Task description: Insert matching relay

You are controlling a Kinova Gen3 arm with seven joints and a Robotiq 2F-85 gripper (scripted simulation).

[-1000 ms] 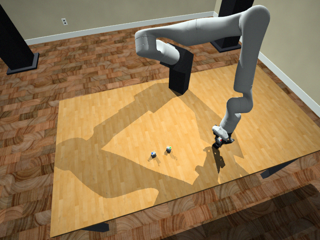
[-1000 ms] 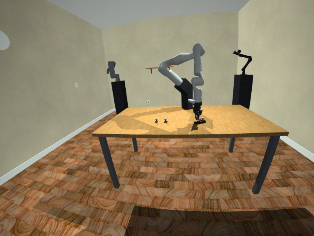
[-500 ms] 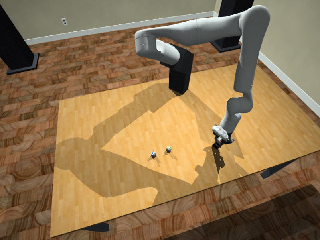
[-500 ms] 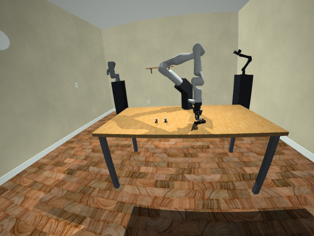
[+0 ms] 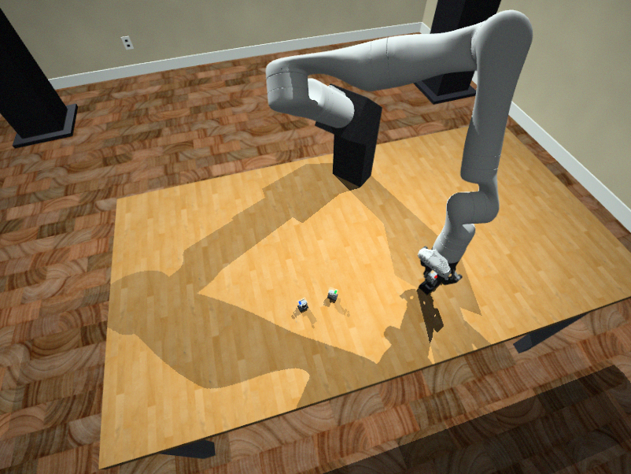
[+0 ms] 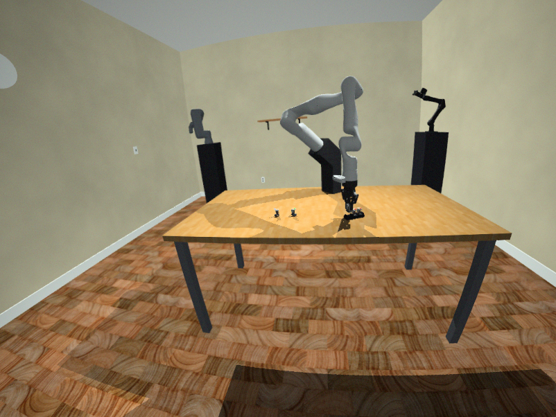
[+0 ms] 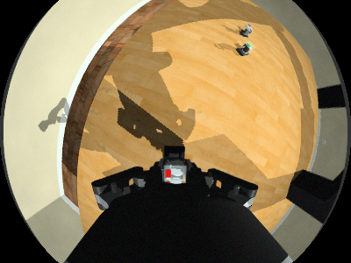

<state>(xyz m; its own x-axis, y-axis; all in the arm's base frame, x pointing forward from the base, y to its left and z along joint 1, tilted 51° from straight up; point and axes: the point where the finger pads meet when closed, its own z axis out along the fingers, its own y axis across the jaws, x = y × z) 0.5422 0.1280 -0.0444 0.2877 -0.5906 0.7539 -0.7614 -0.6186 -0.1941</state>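
My hand is 60 mm above the black rack, 30 mm to the right of it and 10 mm past it.
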